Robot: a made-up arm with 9 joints. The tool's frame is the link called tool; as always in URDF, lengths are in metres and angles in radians. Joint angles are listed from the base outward. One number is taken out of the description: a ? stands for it. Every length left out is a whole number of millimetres.
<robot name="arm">
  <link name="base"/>
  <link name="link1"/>
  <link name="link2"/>
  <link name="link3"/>
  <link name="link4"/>
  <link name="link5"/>
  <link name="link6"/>
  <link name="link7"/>
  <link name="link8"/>
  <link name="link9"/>
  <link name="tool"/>
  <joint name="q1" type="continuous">
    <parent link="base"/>
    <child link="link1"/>
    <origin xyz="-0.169 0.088 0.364" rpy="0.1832 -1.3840 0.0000"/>
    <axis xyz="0 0 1"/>
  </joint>
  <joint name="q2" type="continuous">
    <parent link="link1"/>
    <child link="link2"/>
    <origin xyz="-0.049 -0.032 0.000" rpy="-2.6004 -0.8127 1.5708"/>
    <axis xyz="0 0 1"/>
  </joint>
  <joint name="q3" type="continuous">
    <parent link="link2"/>
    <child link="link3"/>
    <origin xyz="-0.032 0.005 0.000" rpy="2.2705 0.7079 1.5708"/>
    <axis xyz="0 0 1"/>
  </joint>
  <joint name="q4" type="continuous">
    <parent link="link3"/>
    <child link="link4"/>
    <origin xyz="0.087 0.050 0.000" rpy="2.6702 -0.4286 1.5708"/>
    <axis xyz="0 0 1"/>
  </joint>
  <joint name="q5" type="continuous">
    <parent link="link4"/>
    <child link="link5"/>
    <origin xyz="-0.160 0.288 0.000" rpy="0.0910 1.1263 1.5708"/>
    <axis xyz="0 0 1"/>
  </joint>
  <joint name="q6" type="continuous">
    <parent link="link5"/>
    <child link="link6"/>
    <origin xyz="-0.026 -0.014 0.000" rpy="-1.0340 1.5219 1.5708"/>
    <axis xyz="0 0 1"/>
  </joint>
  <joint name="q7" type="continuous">
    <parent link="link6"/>
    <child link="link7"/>
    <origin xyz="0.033 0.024 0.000" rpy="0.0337 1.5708 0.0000"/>
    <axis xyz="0 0 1"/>
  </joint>
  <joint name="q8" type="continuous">
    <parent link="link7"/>
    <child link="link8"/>
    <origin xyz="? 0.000 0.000" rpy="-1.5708 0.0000 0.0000"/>
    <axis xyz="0 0 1"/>
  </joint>
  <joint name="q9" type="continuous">
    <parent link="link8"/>
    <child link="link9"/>
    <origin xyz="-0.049 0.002 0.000" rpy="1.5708 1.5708 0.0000"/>
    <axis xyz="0 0 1"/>
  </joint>
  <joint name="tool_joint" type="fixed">
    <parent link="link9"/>
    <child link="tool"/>
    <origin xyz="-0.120 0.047 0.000" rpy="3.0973 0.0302 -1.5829"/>
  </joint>
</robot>
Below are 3 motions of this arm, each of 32 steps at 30 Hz.
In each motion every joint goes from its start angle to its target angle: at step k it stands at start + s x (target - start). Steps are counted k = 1, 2, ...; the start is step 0. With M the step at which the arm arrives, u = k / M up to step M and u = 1 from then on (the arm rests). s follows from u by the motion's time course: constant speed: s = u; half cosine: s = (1 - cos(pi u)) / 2; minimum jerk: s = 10 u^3 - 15 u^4 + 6 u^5.
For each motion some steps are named. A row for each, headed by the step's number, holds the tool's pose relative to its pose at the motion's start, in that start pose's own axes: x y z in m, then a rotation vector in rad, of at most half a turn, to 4 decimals.
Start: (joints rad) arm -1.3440 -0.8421 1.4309 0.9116 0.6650 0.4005 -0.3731 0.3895 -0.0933
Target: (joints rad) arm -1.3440 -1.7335 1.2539 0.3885 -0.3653 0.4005 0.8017 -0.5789 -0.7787
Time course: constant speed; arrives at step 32
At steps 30, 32:
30: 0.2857 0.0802 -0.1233 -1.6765 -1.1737 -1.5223
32: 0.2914 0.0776 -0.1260 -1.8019 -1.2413 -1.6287

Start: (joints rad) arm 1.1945 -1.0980 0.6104 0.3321 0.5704 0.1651 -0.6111 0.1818 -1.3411
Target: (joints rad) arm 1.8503 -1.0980 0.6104 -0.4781 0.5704 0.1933 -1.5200 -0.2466 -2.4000
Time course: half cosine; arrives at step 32
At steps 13, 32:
13: 0.0217 -0.1084 0.0702 0.1867 0.2331 0.7388
32: 0.2387 -0.3036 0.0103 0.9034 0.1796 2.0232

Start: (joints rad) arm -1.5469 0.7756 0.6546 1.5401 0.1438 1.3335 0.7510 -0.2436 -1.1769
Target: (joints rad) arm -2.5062 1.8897 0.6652 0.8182 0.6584 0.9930 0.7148 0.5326 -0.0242
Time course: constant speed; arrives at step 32
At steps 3, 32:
3: 0.0043 -0.0233 0.0365 0.1481 0.0248 -0.1098
32: 0.0659 -0.4183 0.0974 1.2984 1.0422 -1.0607

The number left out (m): 0.045
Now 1 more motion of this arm.
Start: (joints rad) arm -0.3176 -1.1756 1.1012 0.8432 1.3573 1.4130 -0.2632 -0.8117 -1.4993
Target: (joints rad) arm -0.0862 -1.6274 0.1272 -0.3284 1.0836 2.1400 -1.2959 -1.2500 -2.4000
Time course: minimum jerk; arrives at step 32
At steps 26, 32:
26: -0.0481 0.0278 -0.2345 -0.6736 -0.6160 1.6739
32: -0.0439 0.0288 -0.2389 -0.7316 -0.6695 1.7483

